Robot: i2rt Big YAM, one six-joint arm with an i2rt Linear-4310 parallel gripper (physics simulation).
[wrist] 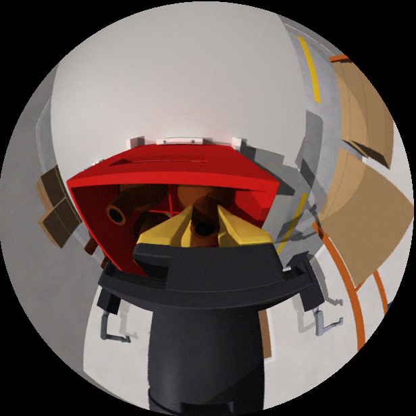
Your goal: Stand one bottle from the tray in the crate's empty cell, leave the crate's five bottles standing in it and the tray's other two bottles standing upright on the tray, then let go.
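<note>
My gripper (204,209) is shut on a brown bottle (205,229), held by its neck between the yellow fingers, with its dark mouth towards the camera. The held bottle is inside the red crate (175,177); its base is hidden, so I cannot tell whether it rests on the crate floor. Another brown bottle (118,214) stands in the crate to the left, and a further dark bottle (150,222) shows partly behind the left finger. The other crate cells are hidden. At the left, outside the crate wall, parts of two brown bottles (90,246) (104,262) show. The tray is not discernible.
White brackets (180,141) sit along the crate's far side on the pale table (175,75). Cardboard boxes (370,215) (60,222) stand beyond the table on both sides. An orange rack rail (350,285) is at the right. Grey clamp-like parts (320,322) show at the lower right.
</note>
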